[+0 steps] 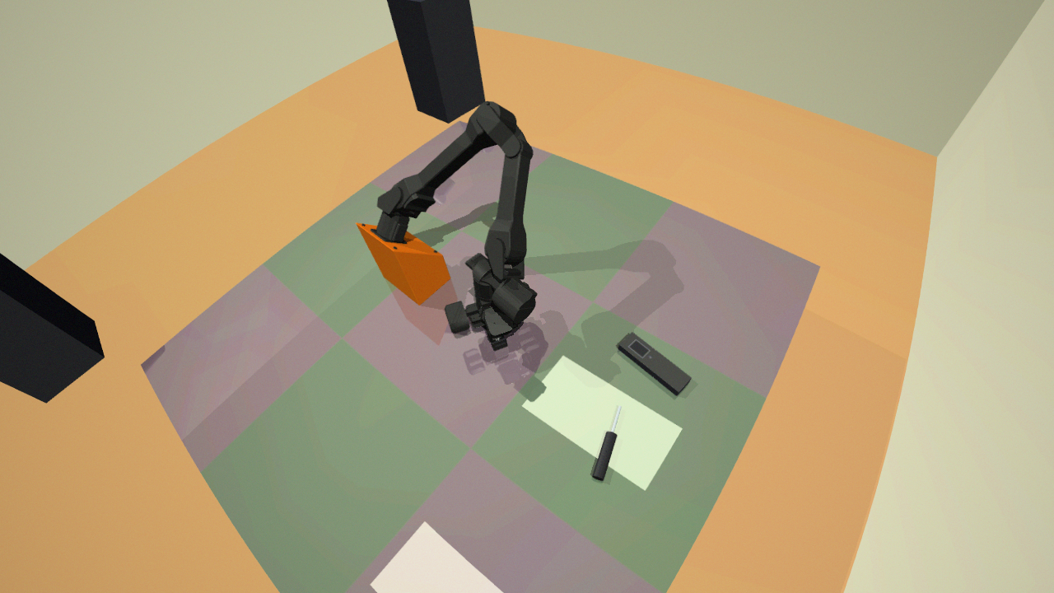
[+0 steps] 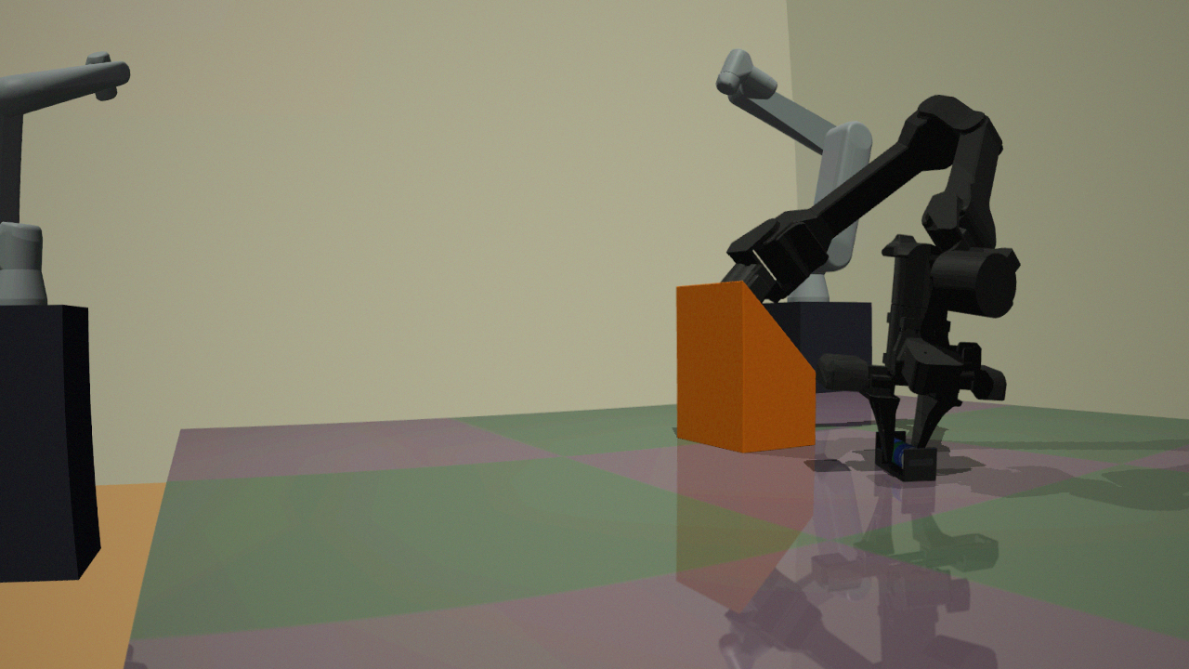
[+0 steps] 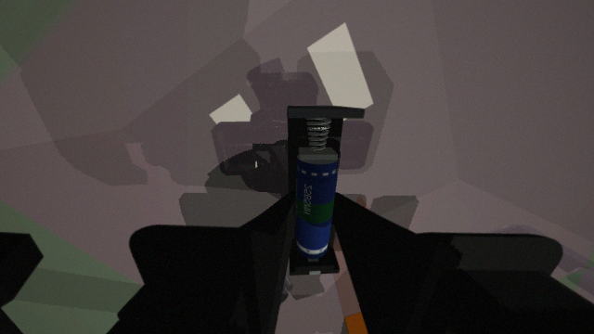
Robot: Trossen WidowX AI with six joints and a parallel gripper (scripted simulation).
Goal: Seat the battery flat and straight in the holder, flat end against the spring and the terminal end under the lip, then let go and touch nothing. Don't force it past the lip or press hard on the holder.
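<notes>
My gripper tip is now 1 cm below the battery. From my gripper tip the other things lie so: screwdriver 36 cm ahead, 4 cm to the right; then black remote 34 cm ahead, 15 cm to the left, 1 cm above.
</notes>
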